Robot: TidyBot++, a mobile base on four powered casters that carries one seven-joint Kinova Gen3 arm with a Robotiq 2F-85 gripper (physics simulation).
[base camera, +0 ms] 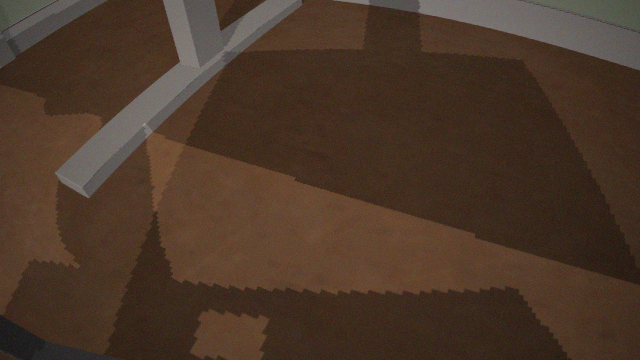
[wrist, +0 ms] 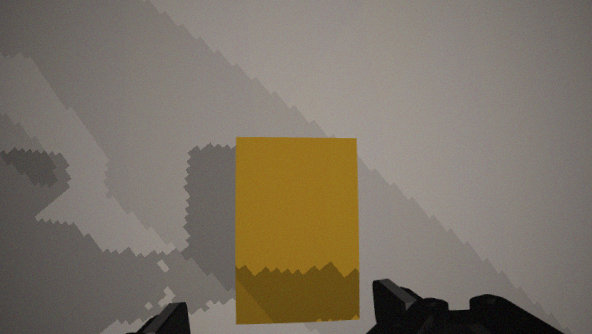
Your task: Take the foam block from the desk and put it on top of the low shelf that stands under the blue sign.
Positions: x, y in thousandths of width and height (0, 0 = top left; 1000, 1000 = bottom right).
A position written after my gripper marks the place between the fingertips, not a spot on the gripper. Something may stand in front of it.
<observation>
my gripper: wrist 477, 939; not seen in the base camera view (out of frame)
yellow foam block: wrist 501, 621; not seen in the base camera view (out of frame)
</observation>
